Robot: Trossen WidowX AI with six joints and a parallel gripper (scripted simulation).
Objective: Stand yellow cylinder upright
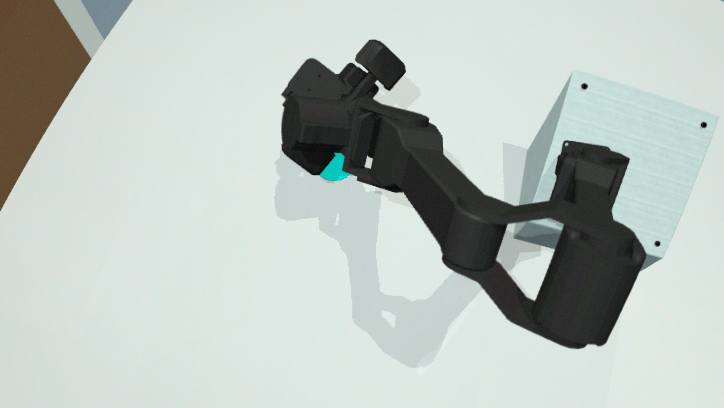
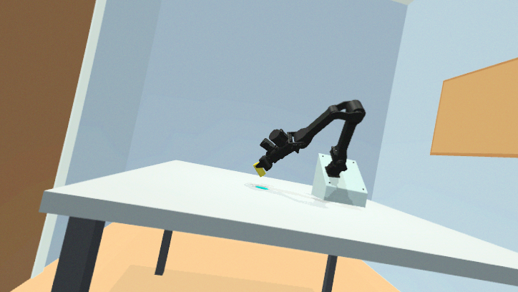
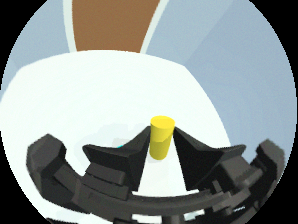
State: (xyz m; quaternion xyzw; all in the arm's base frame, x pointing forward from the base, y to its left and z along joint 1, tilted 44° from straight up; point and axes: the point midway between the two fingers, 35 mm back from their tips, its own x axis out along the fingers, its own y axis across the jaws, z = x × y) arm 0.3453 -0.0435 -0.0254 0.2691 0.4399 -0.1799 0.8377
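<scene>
My gripper tip is 90 mm above the cyan circle, 60 mm to the right of it and 30 mm past it. The rest, counted from my gripper tip: yellow tall cylinder: 20 mm below, 10 mm behind.
</scene>
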